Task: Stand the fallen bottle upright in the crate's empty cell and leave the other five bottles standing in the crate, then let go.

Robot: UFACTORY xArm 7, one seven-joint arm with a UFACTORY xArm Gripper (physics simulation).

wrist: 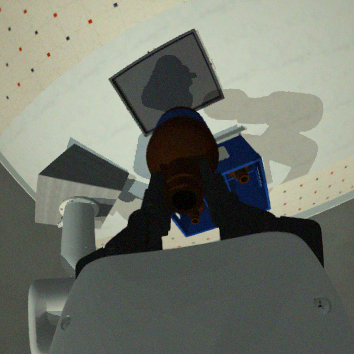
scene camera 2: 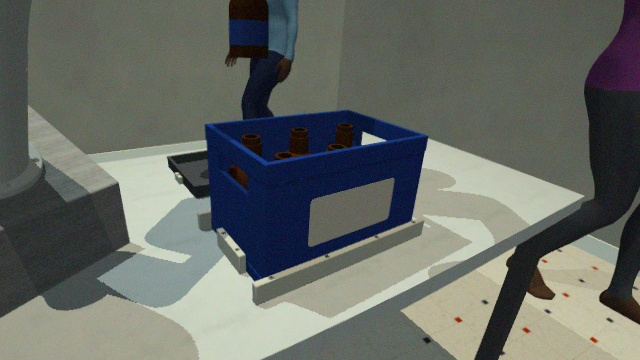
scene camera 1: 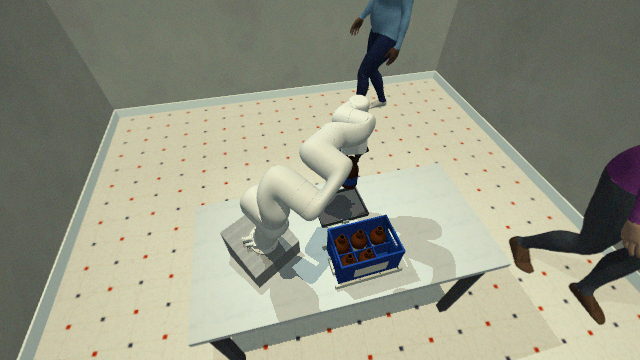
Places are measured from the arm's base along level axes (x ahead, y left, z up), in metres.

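Pixels of known places: gripper, fingertip midpoint: (wrist: 183, 179); arm's base, origin of the base link: (wrist: 79, 207) (scene camera 1: 263, 239).
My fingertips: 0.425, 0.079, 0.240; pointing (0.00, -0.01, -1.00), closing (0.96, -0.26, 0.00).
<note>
Ahead of a thing's pixels: the offset from my fingertips to its top centre, as dx, dy, dz.
My gripper (scene camera 1: 355, 156) (wrist: 183, 179) is shut on the neck of a brown bottle {+0.000, +0.001, +0.029} (scene camera 1: 351, 177) (scene camera 2: 248, 32) (wrist: 182, 142) with a blue band. The bottle hangs upright, base down, high above the table and behind the crate. The blue crate {-0.028, -0.248, -0.206} (scene camera 1: 344, 275) (scene camera 2: 280, 210) (wrist: 240, 149) stands on the table. In it stand three bottles in the back row, left (scene camera 1: 342, 243), middle (scene camera 1: 359, 239) and right (scene camera 1: 378, 235), and two in front, left (scene camera 1: 348, 259) and middle (scene camera 1: 367, 255). The front right cell is empty in the first scene view. The gripper does not show in the second scene view.
A dark shallow tray (scene camera 1: 359, 209) (scene camera 2: 187, 172) (wrist: 202, 57) lies behind the crate. Pale rails {-0.036, -0.347, -0.352} (scene camera 1: 370, 278) (scene camera 2: 340, 260) edge the crate's base. The arm's grey block (scene camera 1: 285, 262) (scene camera 2: 75, 225) stands to the left. Two people are beyond the table.
</note>
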